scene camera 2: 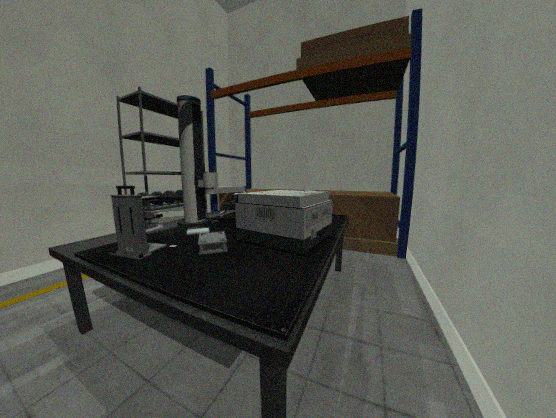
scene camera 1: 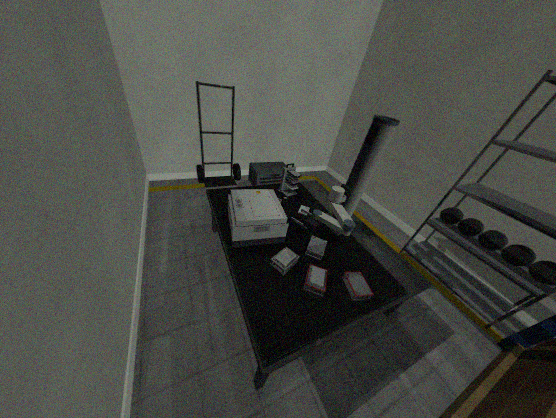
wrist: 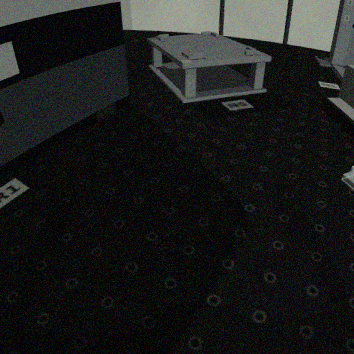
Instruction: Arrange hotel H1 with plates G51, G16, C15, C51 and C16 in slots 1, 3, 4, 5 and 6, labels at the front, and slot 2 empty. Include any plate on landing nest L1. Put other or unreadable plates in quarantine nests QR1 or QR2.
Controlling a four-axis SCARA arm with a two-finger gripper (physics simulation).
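Places are measured from the arm's base along level axes (x ahead, y left, z up), in metres.
Pixels of known places: gripper, fingertip midpoint: (scene camera 2: 234,214) (scene camera 1: 296,213) (wrist: 161,84); arm's base at its link origin: (scene camera 2: 195,223).
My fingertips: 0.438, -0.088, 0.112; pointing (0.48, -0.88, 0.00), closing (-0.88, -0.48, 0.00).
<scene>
Ahead of a thing's pixels: the offset from my fingertips to its middle, as dx, dy, dz. "spot": to the spot under its first point.
Hotel H1 {-0.177, -0.471, +0.048} (scene camera 1: 290,182) (scene camera 2: 130,225) stands upright at the table's back; its slot contents and labels are too small to read. A grey nest {+0.089, -0.292, -0.071} (scene camera 2: 212,242) (wrist: 215,47) has a bare top. In scene camera 1, a nest with a pale plate {spot: +0.279, +0.364, -0.034} (scene camera 1: 285,258) and a grey-topped nest {-0.012, +0.316, -0.069} (scene camera 1: 316,246) stand beyond two red-edged nests, one with a white top {+0.144, +0.542, -0.042} (scene camera 1: 316,276), one greyer {-0.090, +0.665, -0.071} (scene camera 1: 357,284). Plate labels are unreadable. My gripper is open and empty, at the arm's end between the white box and the column; its fingers are hard to make out.
The large white box {+0.351, -0.017, +0.025} (scene camera 1: 257,215) (scene camera 2: 282,215) stands beside the nests. Its dark base {spot: +0.150, -0.081, -0.061} (wrist: 65,100) fills the wrist view's left, with an R1 label {spot: +0.137, +0.010, -0.098} (wrist: 12,190) before it. The arm's column (scene camera 1: 370,160) (scene camera 2: 187,160) rises across the table. A hand truck (scene camera 1: 217,132) stands behind.
</scene>
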